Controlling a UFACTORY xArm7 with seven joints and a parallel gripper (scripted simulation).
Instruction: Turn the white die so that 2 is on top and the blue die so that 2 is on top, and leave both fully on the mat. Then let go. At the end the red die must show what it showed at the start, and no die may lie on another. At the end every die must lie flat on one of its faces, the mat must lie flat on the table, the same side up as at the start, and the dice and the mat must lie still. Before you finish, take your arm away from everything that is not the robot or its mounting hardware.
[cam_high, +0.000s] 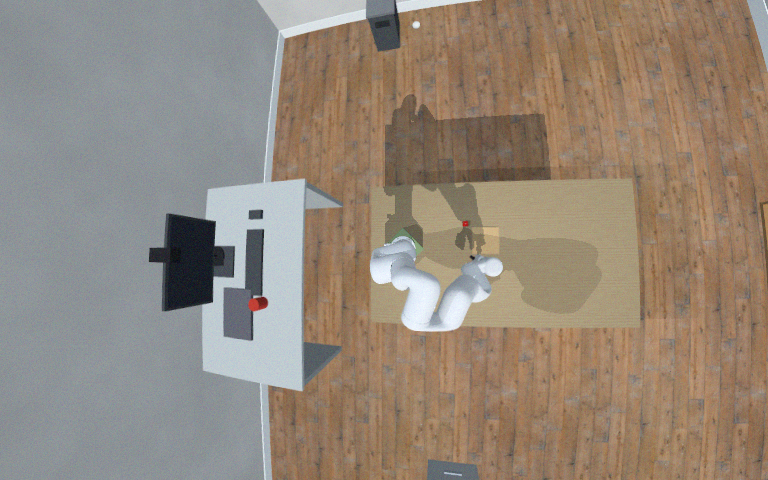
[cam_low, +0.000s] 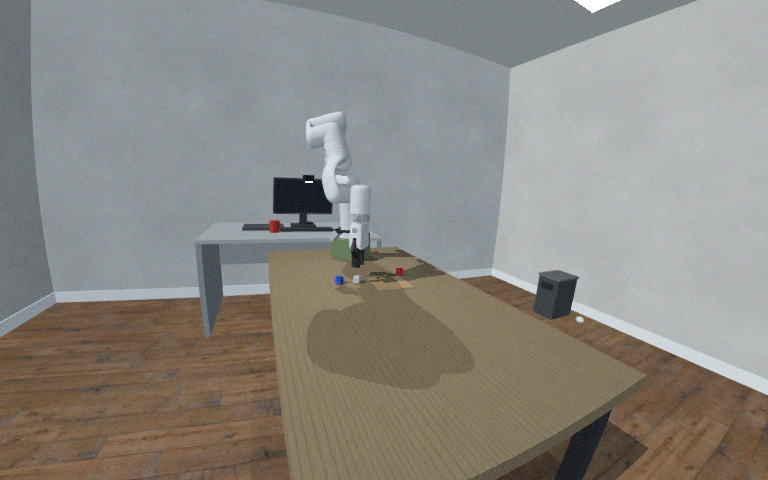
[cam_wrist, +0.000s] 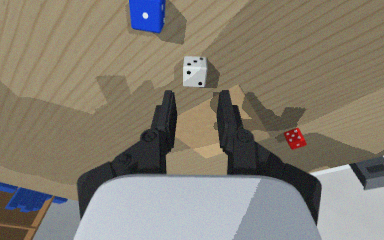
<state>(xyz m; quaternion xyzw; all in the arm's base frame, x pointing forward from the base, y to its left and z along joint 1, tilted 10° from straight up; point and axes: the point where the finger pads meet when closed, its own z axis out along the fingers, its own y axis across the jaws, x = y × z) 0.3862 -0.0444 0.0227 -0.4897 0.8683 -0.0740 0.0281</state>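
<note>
Right now the white die is 70 mm below my hand. Round my hand: red die: 210 mm to the left, 80 mm behind, 70 mm below; then tan mat: 130 mm to the left, 80 mm below, 30 mm ahead; then blue die: 70 mm to the right, 70 mm below.
</note>
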